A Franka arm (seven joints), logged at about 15 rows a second.
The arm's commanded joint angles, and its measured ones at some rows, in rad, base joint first. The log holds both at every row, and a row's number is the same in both.
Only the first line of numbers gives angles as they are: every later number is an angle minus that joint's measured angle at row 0.
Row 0, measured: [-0.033, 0.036, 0.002, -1.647, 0.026, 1.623, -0.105]
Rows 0 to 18, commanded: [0.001, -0.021, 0.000, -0.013, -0.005, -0.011, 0.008]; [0.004, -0.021, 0.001, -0.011, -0.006, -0.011, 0.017]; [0.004, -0.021, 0.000, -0.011, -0.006, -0.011, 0.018]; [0.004, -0.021, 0.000, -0.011, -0.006, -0.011, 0.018]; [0.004, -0.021, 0.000, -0.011, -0.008, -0.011, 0.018]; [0.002, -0.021, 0.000, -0.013, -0.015, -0.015, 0.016]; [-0.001, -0.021, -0.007, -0.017, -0.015, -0.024, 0.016]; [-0.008, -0.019, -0.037, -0.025, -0.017, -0.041, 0.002]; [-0.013, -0.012, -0.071, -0.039, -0.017, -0.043, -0.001]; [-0.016, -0.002, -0.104, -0.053, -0.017, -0.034, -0.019]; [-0.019, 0.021, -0.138, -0.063, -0.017, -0.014, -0.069]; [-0.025, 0.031, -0.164, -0.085, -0.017, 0.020, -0.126]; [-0.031, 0.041, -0.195, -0.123, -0.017, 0.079, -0.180]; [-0.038, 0.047, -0.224, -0.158, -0.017, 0.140, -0.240]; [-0.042, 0.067, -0.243, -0.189, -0.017, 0.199, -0.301]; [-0.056, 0.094, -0.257, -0.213, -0.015, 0.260, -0.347]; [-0.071, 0.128, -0.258, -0.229, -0.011, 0.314, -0.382]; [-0.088, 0.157, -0.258, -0.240, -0.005, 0.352, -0.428]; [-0.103, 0.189, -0.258, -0.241, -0.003, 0.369, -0.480]
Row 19, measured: [-0.081, 0.138, -0.262, -0.232, -0.002, 0.321, -0.398]
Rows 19 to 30, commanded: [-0.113, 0.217, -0.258, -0.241, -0.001, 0.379, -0.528]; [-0.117, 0.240, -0.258, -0.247, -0.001, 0.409, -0.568]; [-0.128, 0.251, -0.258, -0.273, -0.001, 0.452, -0.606]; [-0.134, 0.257, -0.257, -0.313, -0.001, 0.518, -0.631]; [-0.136, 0.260, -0.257, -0.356, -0.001, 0.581, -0.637]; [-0.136, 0.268, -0.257, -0.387, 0.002, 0.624, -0.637]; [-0.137, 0.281, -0.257, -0.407, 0.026, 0.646, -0.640]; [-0.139, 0.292, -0.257, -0.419, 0.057, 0.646, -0.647]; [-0.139, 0.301, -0.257, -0.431, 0.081, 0.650, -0.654]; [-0.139, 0.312, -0.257, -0.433, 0.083, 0.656, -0.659]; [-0.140, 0.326, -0.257, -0.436, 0.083, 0.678, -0.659]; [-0.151, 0.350, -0.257, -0.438, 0.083, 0.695, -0.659]
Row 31, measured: [-0.131, 0.323, -0.262, -0.431, 0.056, 0.658, -0.635]
